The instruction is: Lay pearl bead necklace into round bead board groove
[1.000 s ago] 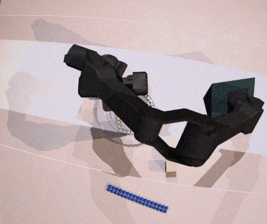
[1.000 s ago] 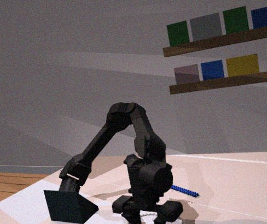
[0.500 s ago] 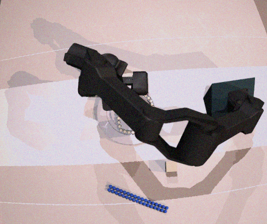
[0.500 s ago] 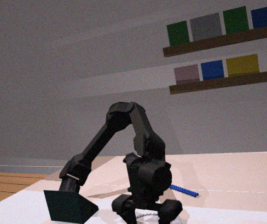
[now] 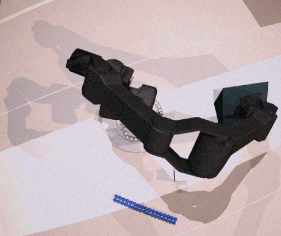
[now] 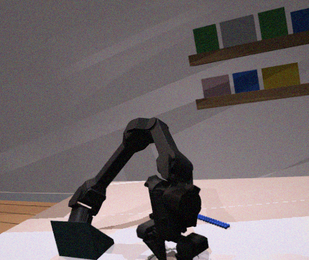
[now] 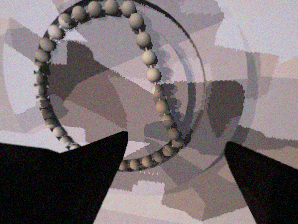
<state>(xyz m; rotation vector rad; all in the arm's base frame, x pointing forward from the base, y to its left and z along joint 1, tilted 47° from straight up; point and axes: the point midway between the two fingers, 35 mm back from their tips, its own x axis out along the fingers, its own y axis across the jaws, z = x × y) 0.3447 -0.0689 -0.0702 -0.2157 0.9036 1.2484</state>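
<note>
Right now the round bead board is 5 cm to the left of my gripper tip, 3 cm behind it and 1 cm below it. Also, from my gripper tip: small beige cube 23 cm to the left, 11 cm behind; grey block 12 cm to the right, 8 cm ahead, 2 cm below.
</note>
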